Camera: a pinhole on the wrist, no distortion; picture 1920 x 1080 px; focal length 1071.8 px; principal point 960.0 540.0 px. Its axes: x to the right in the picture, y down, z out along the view. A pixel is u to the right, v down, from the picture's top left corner.
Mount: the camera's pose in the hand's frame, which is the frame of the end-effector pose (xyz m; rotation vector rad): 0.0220 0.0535 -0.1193 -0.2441 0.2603 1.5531
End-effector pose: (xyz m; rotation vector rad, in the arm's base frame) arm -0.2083 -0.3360 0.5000 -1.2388 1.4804 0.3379
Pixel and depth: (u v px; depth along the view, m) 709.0 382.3 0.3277
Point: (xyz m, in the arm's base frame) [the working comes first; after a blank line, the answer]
In the camera's frame: -0.0767 -0.0482 0.3277

-0.1462 -0.1738 0.3306
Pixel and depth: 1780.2 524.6 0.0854
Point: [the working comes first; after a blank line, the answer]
In the camera's frame: 0.0654 -0.0012 0.0854

-0.3530 -0.3350 0.4416
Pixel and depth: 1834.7 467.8 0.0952
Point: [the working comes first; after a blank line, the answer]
In the camera's frame: 0.0777 -0.0064 0.0952

-0.3613 -0.3276 0.4293
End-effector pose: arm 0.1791 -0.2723 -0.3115 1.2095 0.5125 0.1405
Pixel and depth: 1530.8 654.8 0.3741
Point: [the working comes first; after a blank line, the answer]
In the camera's frame: 0.1992 0.0401 0.3741

0.3040 -0.2955 0.0683
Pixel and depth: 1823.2 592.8 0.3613
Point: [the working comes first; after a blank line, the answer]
In the camera's frame: 0.2910 0.0178 0.3613

0.3186 -0.2220 0.1271
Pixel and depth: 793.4 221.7 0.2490
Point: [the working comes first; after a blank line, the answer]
In the camera's frame: -0.0387 -0.0739 0.2490

0.3390 -0.3115 -0.2211
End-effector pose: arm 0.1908 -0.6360 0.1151 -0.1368 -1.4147 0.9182
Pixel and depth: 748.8 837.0 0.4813
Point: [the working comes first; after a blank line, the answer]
In the camera's frame: -0.0948 0.1334 0.4813

-0.1749 -0.7822 0.0407
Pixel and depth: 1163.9 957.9 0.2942
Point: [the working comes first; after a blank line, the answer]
In the camera's frame: 0.0560 0.1147 0.2942

-0.0176 -0.6198 -0.0426
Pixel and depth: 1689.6 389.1 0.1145
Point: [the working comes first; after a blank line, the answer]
In the camera's frame: 0.0779 -0.0161 0.1145

0.1418 -0.4882 0.0422
